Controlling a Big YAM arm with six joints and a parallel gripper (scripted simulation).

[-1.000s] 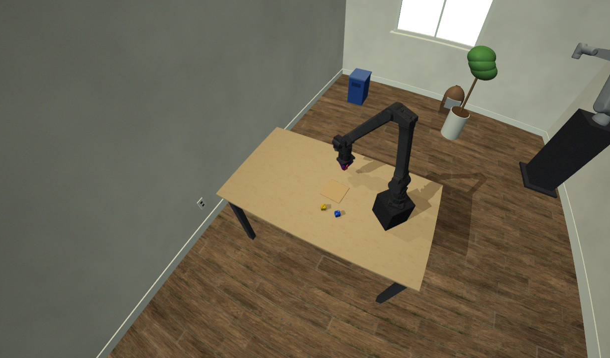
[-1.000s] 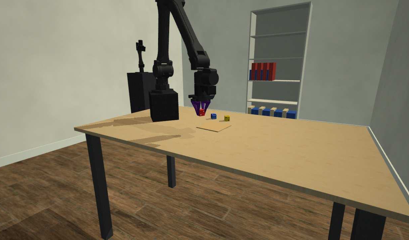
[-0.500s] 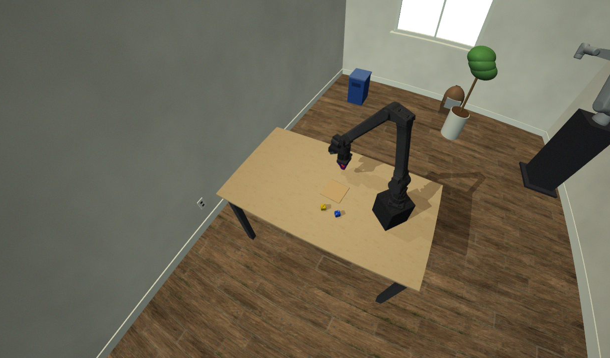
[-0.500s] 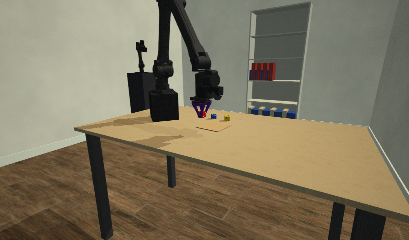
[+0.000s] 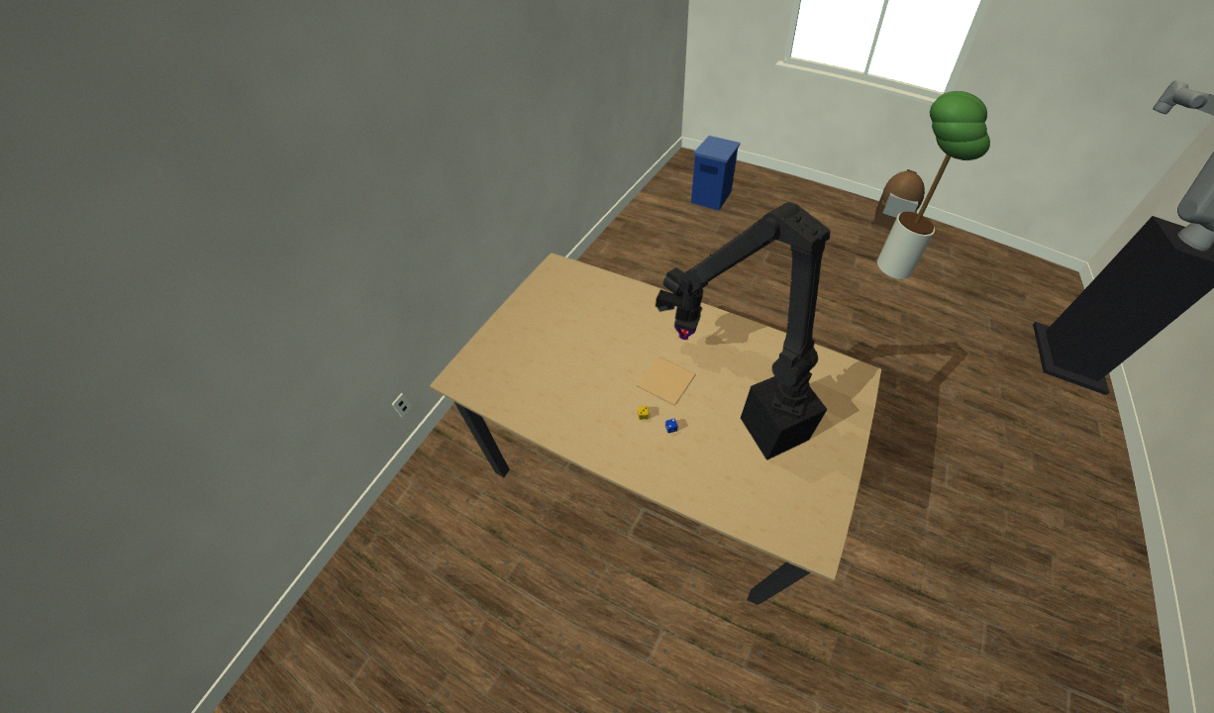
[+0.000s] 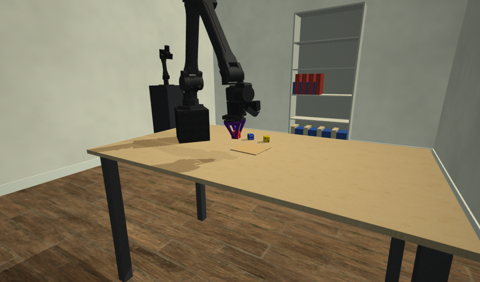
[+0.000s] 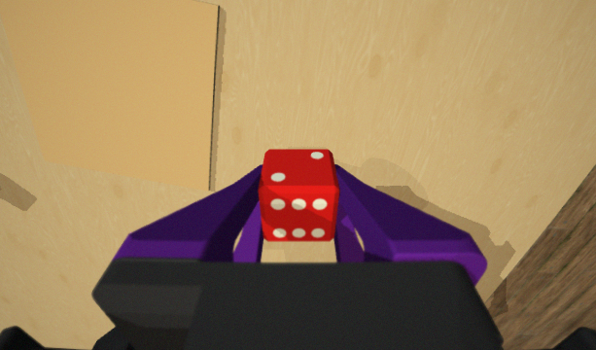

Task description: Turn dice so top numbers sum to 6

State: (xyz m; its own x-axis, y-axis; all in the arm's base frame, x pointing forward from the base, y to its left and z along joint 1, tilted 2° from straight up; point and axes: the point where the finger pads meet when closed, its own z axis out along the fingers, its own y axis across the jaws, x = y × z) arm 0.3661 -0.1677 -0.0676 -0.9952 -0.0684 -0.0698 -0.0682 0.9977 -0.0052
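Now: the tan mat 1 cm ahead of my hand, 13 cm to the left of it and 9 cm below it. The rest, counted from my hand: blue die: 7 cm behind, 29 cm to the left, 8 cm below; red die: 1 cm above; yellow die: 2 cm ahead, 28 cm to the left, 8 cm below.
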